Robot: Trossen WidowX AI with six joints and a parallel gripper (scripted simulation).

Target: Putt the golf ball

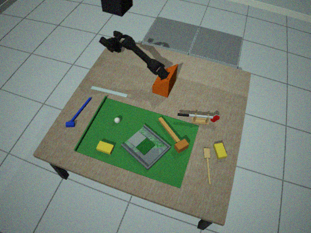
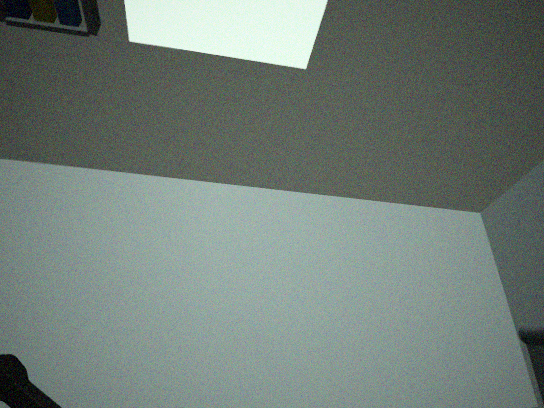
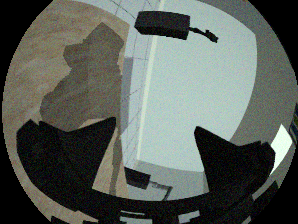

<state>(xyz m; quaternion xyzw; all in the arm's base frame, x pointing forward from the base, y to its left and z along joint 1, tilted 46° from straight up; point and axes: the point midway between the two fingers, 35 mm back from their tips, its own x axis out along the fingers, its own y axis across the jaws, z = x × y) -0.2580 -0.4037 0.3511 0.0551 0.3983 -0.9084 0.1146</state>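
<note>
Right now my gripper tip is 72 cm short of the white golf ball, 36 cm to the right of it and 8 cm above it. Also, from my gripper tip: blue putter: 78 cm ahead, 7 cm to the left, 9 cm below; wooden stand: 46 cm ahead, 89 cm to the left, 7 cm below; white strip: 51 cm ahead, 16 cm to the left, 10 cm below.
</note>
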